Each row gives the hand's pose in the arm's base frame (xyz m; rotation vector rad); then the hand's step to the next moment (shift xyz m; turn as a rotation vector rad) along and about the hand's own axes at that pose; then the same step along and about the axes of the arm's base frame.
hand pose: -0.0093 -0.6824 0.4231 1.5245 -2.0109 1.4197
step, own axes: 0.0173 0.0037 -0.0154 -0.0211 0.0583 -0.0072
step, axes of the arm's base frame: -0.0157 0.0018 0.0174 -0.0425 0.0173 -0.0424
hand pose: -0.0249 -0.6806 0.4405 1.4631 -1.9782 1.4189
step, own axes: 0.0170 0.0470 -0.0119 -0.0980 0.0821 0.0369
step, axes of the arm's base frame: -0.0509 0.0002 -0.0072 -0.0161 0.0229 -0.1301
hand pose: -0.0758 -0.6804 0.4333 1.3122 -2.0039 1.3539
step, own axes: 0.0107 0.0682 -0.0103 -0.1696 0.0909 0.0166
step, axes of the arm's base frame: -0.0654 0.0104 -0.0222 0.0077 0.0759 -0.1774
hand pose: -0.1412 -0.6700 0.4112 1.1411 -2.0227 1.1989
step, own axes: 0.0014 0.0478 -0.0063 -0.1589 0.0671 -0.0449
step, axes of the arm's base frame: -0.0418 0.0171 -0.0171 0.0238 0.1199 -0.1297
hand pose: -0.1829 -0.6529 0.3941 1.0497 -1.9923 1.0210
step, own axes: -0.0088 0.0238 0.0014 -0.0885 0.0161 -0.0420
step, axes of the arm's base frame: -0.0168 0.0108 -0.0157 0.0349 0.0734 -0.0571
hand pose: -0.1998 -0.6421 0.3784 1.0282 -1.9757 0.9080
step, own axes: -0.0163 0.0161 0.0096 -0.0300 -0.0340 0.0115
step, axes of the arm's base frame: -0.0096 0.0049 -0.0224 0.0390 -0.0135 -0.0221
